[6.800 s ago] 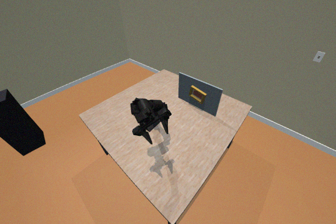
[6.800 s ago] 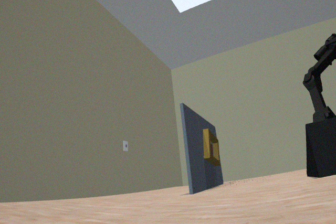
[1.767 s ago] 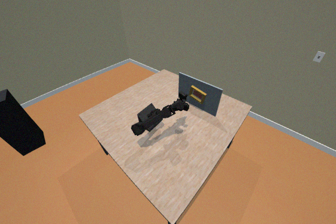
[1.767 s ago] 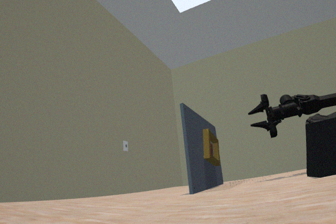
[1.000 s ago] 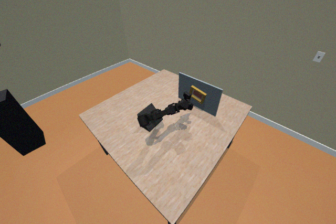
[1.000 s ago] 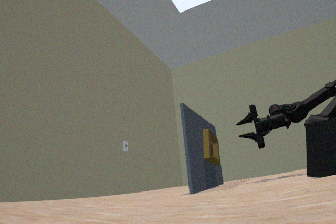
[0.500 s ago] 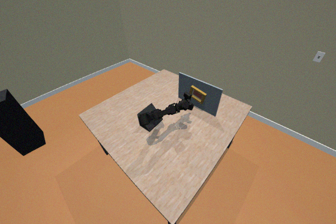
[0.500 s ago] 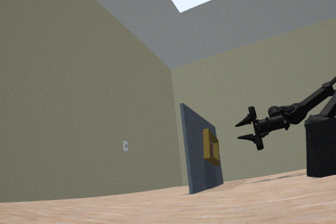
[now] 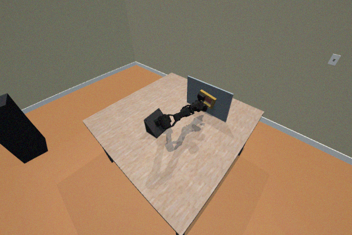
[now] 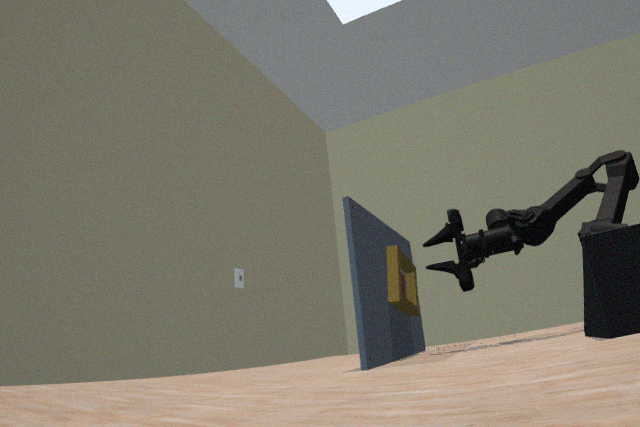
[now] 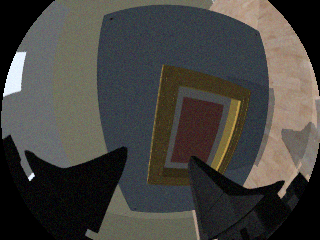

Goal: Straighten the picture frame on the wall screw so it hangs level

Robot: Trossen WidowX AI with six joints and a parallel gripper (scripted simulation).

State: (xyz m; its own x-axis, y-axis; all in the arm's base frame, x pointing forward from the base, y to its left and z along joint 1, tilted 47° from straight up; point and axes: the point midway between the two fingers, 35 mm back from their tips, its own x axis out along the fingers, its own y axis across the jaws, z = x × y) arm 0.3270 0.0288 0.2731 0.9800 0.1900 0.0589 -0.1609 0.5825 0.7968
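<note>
Now: gripper tip 60 mm short of the gold picture frame, 20 mm to the right of it and 50 mm above it. Also, from my gripper tip: wall panel: 70 mm ahead, 30 mm to the left, 70 mm below.
</note>
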